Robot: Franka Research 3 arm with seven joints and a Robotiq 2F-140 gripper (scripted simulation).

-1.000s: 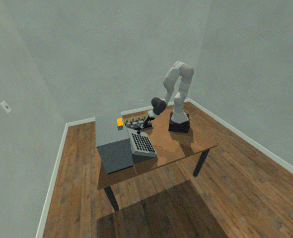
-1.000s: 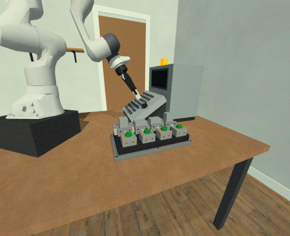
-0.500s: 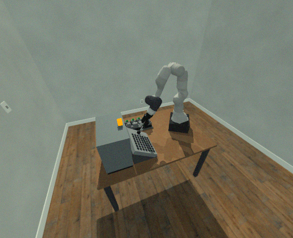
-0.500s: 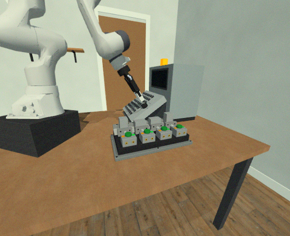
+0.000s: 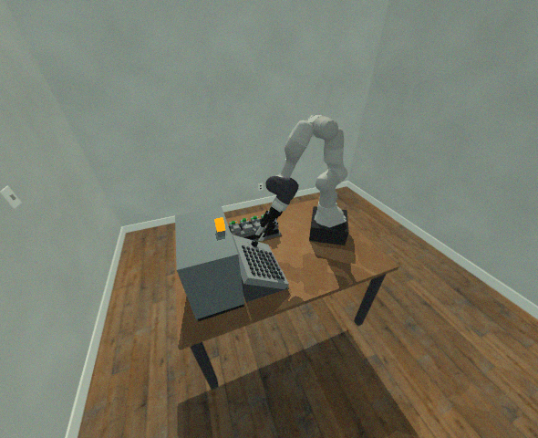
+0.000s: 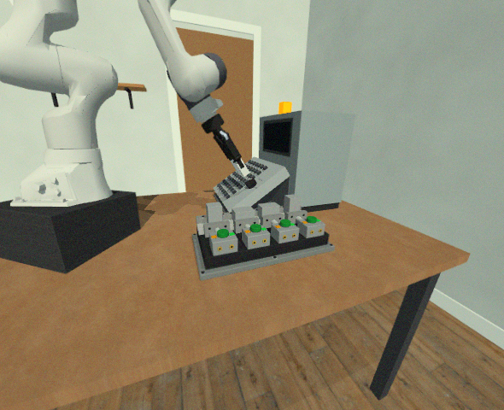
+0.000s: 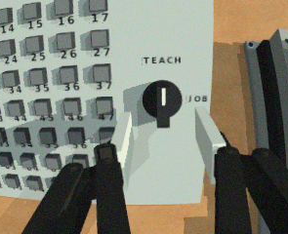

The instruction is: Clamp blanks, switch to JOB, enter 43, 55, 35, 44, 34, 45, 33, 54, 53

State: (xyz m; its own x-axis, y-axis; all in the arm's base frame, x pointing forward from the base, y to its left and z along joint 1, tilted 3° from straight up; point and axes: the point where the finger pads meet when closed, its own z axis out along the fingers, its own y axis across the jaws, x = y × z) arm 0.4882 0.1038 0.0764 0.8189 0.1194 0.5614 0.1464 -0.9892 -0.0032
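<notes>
Now: hand 5 cm short of the selector knob and 6 cm above it. The rest, counted from my hand: sloped keypad 6 cm ahead, 12 cm to the left, 11 cm below; then key 6 cm ahead, 16 cm to the left, 5 cm below.
</notes>
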